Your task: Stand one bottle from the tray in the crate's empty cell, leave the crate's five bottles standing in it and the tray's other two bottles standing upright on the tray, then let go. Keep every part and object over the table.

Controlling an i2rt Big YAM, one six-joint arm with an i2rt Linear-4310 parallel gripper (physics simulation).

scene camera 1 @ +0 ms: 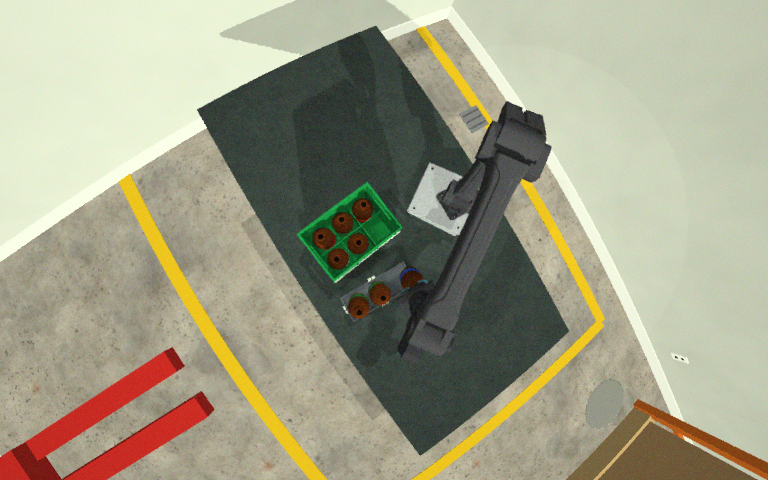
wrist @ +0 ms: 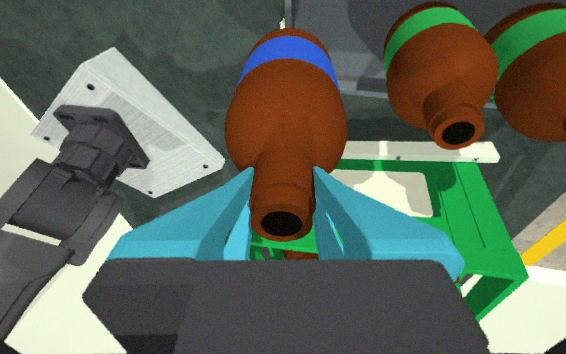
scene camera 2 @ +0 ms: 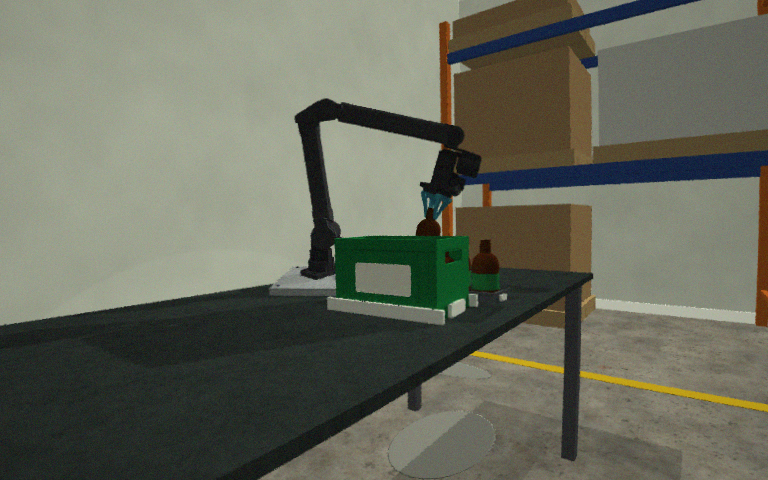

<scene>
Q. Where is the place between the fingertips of my gripper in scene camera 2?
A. At 430, 218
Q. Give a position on a blue-banded brown bottle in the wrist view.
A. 286, 116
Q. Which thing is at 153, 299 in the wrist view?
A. My gripper.
</scene>
